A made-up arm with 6 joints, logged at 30 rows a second.
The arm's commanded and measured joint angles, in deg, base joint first. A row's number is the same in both.
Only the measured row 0 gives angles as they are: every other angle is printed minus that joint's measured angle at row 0.
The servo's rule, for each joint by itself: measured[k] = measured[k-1] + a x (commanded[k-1-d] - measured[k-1]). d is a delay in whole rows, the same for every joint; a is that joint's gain. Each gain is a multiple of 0.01, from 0.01 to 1. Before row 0 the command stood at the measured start. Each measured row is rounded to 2 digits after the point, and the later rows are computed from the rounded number. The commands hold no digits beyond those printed.
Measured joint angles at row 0:
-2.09 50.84 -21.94 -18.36 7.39 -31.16
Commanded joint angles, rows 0 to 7:
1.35 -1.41 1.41 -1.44 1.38 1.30
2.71 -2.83 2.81 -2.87 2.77 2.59
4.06 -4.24 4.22 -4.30 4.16 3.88
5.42 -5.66 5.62 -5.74 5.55 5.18
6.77 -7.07 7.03 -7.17 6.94 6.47
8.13 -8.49 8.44 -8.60 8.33 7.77
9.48 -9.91 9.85 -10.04 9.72 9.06
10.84 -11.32 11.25 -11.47 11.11 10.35
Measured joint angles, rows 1 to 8:
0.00 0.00 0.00 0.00 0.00 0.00
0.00 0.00 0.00 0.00 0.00 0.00
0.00 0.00 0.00 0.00 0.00 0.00
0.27 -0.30 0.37 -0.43 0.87 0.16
0.76 -0.83 1.00 -1.16 2.07 0.45
1.42 -1.55 1.84 -2.10 3.39 0.86
2.22 -2.41 2.82 -3.19 4.75 1.38
3.13 -3.39 3.91 -4.38 6.13 1.99
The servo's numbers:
d 3
a 0.20 0.21 0.26 0.30 0.63 0.12

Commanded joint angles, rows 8 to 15:
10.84 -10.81 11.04 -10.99 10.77 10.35
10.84 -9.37 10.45 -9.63 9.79 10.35
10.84 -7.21 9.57 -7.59 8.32 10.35
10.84 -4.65 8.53 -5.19 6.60 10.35
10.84 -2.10 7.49 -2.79 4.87 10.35
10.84 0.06 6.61 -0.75 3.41 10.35
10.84 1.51 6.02 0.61 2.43 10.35
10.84 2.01 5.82 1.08 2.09 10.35
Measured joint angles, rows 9 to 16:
4.13 -4.46 5.09 -5.65 7.52 2.68
5.20 -5.60 6.33 -6.97 8.91 3.45
6.33 -6.80 7.61 -8.32 10.30 4.28
7.23 -7.64 8.50 -9.12 10.60 5.01
7.95 -8.00 9.01 -9.27 10.09 5.65
8.53 -7.83 9.16 -8.77 8.97 6.21
8.99 -7.16 9.00 -7.70 7.48 6.71
9.36 -6.10 8.61 -6.23 5.84 7.15

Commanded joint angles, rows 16 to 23:
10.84 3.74 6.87 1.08 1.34 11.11
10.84 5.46 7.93 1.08 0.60 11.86
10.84 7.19 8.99 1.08 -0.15 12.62
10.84 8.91 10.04 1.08 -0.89 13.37
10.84 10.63 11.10 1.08 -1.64 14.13
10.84 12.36 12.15 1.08 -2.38 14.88
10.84 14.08 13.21 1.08 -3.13 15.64
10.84 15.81 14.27 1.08 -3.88 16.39
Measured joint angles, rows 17 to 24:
9.66 -4.81 8.09 -4.59 4.31 7.53
9.90 -3.48 7.55 -3.03 3.13 7.87
10.09 -2.33 7.10 -1.80 2.47 8.17
10.24 -1.06 7.04 -0.94 1.76 8.52
10.36 0.31 7.27 -0.33 1.03 8.92
10.46 1.75 7.72 0.09 0.29 9.36
10.54 3.25 8.32 0.39 -0.45 9.84
10.60 4.80 9.04 0.60 -1.20 10.35

